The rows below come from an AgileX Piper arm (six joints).
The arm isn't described. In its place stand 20 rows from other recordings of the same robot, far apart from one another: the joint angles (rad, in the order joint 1, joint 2, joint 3, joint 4, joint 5, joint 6), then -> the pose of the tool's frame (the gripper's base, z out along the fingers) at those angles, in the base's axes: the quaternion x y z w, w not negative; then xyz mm.
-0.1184, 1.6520, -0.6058, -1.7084, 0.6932, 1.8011 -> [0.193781 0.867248 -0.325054 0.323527 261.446 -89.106 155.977]
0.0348, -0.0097, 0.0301, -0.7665, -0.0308, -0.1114 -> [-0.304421 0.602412 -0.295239 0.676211 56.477 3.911 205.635]
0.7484, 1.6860, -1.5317, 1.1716, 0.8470, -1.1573 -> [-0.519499 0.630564 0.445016 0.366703 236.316 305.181 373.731]
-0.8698, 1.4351, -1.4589, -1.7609, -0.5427, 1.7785 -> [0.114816 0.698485 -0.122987 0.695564 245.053 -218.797 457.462]
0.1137, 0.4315, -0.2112, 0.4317, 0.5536, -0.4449 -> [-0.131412 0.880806 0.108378 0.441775 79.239 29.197 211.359]
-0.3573, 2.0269, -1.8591, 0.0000, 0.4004, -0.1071 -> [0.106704 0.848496 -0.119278 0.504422 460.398 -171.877 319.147]
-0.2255, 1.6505, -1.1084, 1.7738, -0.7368, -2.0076 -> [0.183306 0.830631 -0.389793 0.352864 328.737 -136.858 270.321]
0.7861, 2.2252, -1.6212, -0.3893, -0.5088, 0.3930 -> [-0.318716 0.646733 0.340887 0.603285 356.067 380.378 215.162]
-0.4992, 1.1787, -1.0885, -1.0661, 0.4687, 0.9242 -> [0.277716 0.730359 -0.327941 0.530947 210.794 -155.922 399.839]
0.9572, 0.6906, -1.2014, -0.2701, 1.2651, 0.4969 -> [-0.184269 0.872417 0.188050 0.411790 60.093 45.111 438.296]
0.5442, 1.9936, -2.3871, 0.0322, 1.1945, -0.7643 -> [-0.554139 0.721159 -0.029648 0.414706 368.203 226.004 440.590]
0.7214, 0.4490, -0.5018, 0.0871, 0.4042, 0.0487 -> [-0.241653 0.755932 0.263229 0.548527 69.581 65.346 313.501]
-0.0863, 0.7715, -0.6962, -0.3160, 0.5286, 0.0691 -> [-0.011031 0.856971 -0.141190 0.495525 152.241 -27.487 329.861]
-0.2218, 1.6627, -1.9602, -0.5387, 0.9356, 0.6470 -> [0.323921 0.777153 -0.158793 0.515649 345.048 -116.335 477.128]
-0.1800, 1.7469, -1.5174, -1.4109, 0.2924, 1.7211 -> [0.276471 0.717062 -0.067420 0.636271 412.998 -101.475 363.978]
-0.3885, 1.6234, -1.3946, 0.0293, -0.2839, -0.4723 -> [-0.015134 0.654919 -0.308009 0.689915 365.127 -150.254 402.253]
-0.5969, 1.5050, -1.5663, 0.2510, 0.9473, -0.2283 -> [0.197390 0.898174 -0.038333 0.390963 281.464 -169.096 403.259]
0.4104, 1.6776, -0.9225, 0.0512, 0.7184, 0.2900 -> [-0.042283 0.994680 0.049020 0.080135 269.950 120.800 172.244]
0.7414, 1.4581, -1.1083, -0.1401, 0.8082, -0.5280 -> [-0.600736 0.757949 -0.034367 0.251890 226.185 194.651 284.854]
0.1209, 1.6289, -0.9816, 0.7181, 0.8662, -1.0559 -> [-0.345525 0.892023 0.222571 0.188067 293.565 81.618 212.546]
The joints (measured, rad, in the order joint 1, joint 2, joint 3, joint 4, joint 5, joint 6), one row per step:
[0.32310 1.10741 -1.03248 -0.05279 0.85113 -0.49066]
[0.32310 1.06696 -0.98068 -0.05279 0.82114 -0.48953]
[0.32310 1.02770 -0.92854 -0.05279 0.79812 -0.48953]
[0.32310 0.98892 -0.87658 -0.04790 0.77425 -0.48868]
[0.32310 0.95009 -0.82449 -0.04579 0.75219 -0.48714]
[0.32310 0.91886 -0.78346 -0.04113 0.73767 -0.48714]
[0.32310 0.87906 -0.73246 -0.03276 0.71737 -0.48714]
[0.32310 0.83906 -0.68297 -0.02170 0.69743 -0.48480]
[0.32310 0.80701 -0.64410 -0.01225 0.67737 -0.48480]
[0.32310 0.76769 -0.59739 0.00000 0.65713 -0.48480]
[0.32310 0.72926 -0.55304 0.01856 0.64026 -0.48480]
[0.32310 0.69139 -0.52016 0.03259 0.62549 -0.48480]
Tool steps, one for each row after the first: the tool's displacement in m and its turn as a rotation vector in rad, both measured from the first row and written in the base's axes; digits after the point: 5 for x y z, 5 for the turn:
[-0.00887 -0.00287 -0.00563 0.00663 -0.01744 0.00075]
[-0.01782 -0.00579 -0.01246 0.00986 -0.02702 0.00197]
[-0.02661 -0.00831 -0.01969 0.01846 -0.03542 0.00239]
[-0.03533 -0.01102 -0.02743 0.02431 -0.04277 0.00222]
[-0.04245 -0.01306 -0.03388 0.03025 -0.04575 0.00256]
[-0.05123 -0.01541 -0.04192 0.04109 -0.05171 0.00270]
[-0.05984 -0.01757 -0.04985 0.05646 -0.05766 0.00063]
[-0.06630 -0.01913 -0.05595 0.06961 -0.06723 0.00017]
[-0.07423 -0.02105 -0.06372 0.08524 -0.07556 -0.00091]
[-0.08195 -0.02257 -0.07140 0.10617 -0.08015 -0.00326]
[-0.08872 -0.02407 -0.07593 0.12562 -0.09451 -0.00487]

